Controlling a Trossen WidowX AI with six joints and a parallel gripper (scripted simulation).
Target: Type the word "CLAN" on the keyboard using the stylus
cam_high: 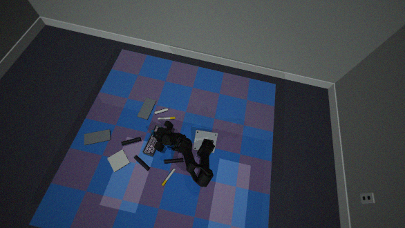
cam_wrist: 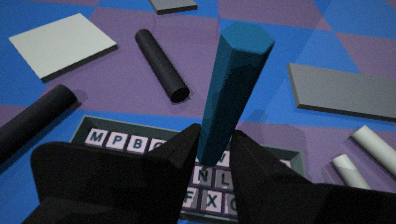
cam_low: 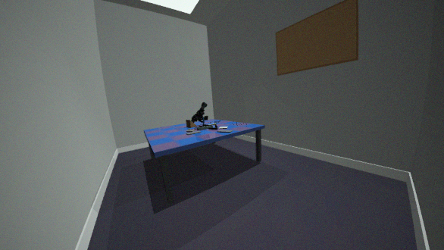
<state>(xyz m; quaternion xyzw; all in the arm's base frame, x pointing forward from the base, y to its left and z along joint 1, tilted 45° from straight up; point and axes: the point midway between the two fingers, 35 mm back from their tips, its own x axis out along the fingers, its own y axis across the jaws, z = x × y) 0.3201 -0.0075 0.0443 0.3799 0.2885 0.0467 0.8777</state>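
The teal hexagonal stylus is 20 mm below my gripper tip. From my gripper tip the other things lie so: white square pad 180 mm ahead, 180 mm to the left, 90 mm below; grey slab 370 mm ahead, 70 mm to the left, 90 mm below.
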